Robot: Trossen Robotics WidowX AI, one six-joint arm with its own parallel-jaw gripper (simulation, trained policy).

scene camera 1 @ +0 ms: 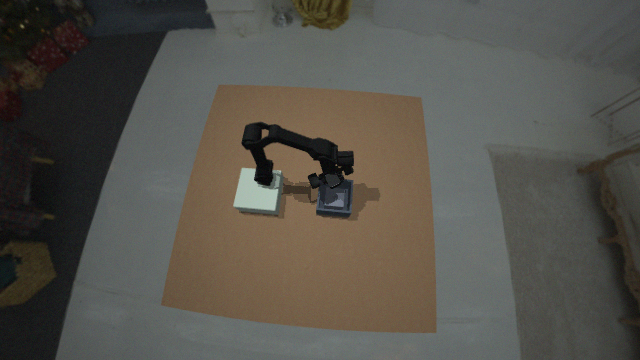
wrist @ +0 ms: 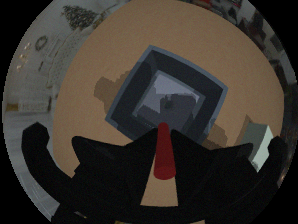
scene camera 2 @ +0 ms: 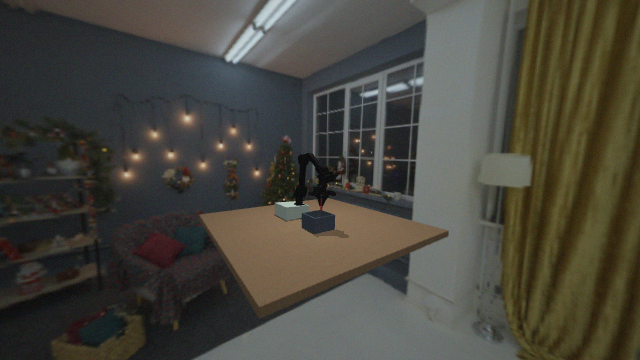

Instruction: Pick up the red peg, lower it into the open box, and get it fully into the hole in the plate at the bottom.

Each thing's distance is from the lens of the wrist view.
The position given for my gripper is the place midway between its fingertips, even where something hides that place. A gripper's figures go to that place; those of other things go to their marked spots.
my gripper (wrist: 164, 132): 10 cm
dark blue box (wrist: 123, 115): 22 cm
red peg (wrist: 164, 168): 6 cm
plate (wrist: 183, 101): 19 cm
The marked spots on the red peg and the dark blue box are 17 cm apart.
